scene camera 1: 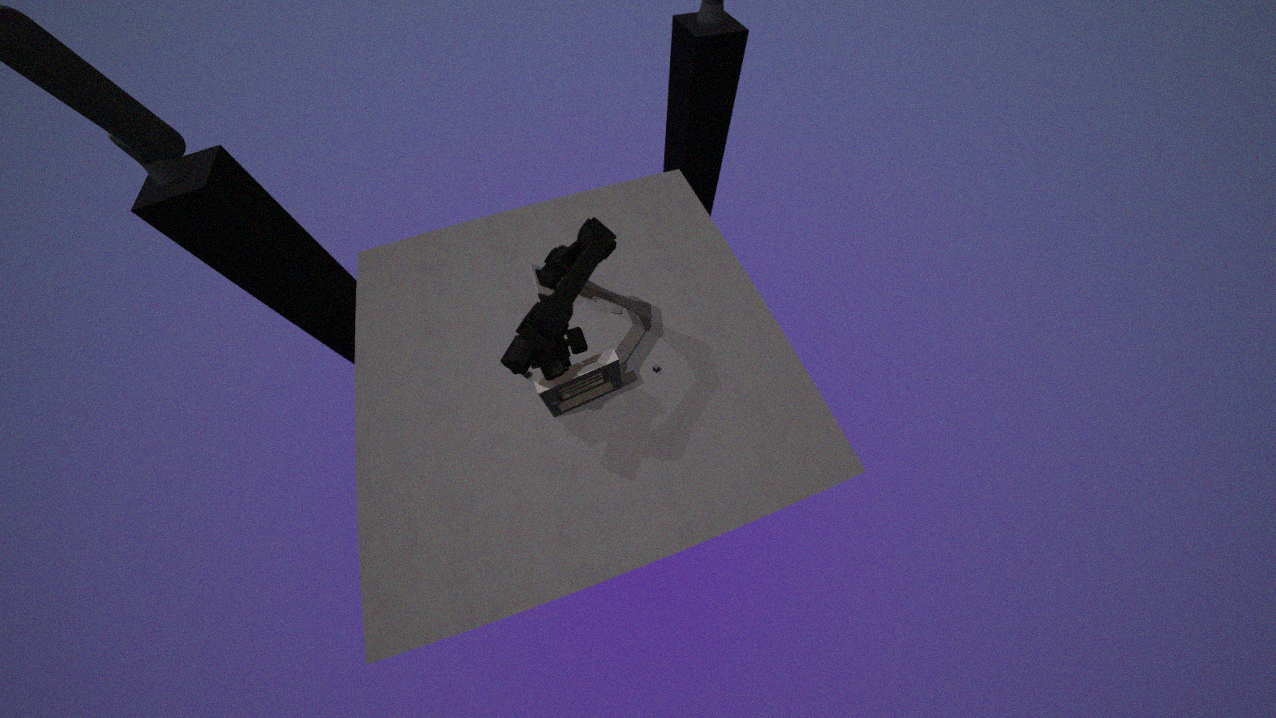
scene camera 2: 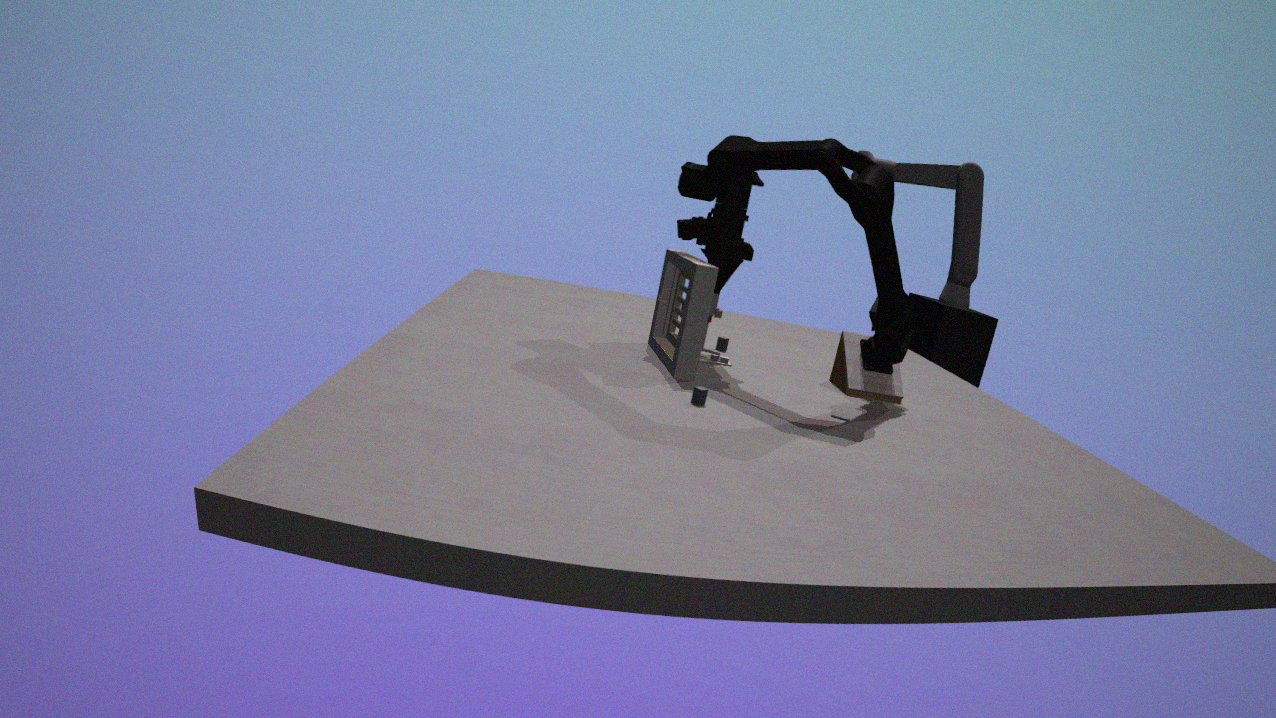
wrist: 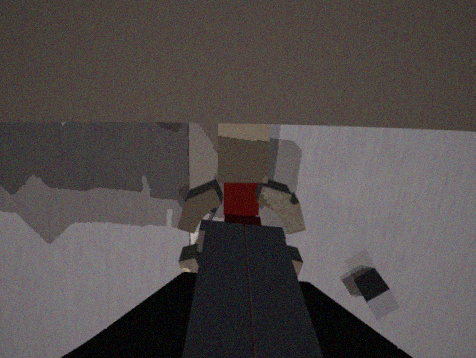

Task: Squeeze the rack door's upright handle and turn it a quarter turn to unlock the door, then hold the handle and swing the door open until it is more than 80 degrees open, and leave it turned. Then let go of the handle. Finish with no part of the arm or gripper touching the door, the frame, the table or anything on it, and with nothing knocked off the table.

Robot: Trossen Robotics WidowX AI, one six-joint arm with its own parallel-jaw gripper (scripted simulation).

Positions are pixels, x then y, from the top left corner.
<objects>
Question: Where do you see a small dark cube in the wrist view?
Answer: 378, 295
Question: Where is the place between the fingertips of my gripper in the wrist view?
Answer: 244, 292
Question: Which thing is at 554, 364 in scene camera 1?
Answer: My gripper.
</objects>
